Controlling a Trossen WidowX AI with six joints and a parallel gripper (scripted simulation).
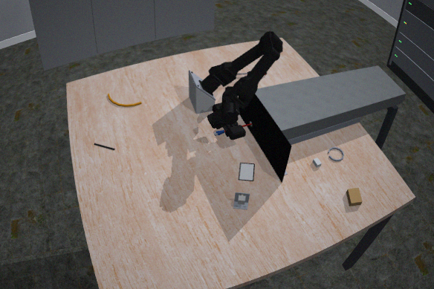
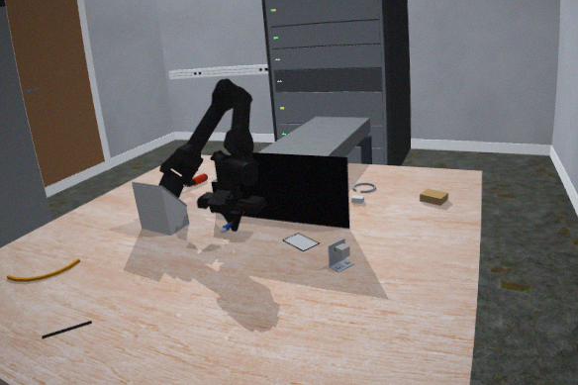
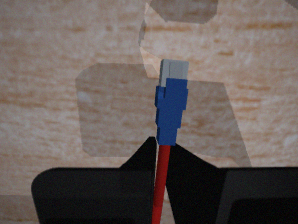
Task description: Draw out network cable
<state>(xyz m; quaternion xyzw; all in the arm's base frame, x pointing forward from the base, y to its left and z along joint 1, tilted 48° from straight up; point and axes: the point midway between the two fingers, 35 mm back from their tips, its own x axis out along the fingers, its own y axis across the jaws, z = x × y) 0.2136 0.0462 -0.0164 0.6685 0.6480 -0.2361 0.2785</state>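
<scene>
The white rectangle is 20 cm ahead of my hand and 4 cm below it. Also, from my hand: network jack (34 cm ahead, 8 cm to the right); then blue plug (4 cm to the right, 1 cm below); then white block (28 cm to the left, 27 cm ahead, 3 cm below).
</scene>
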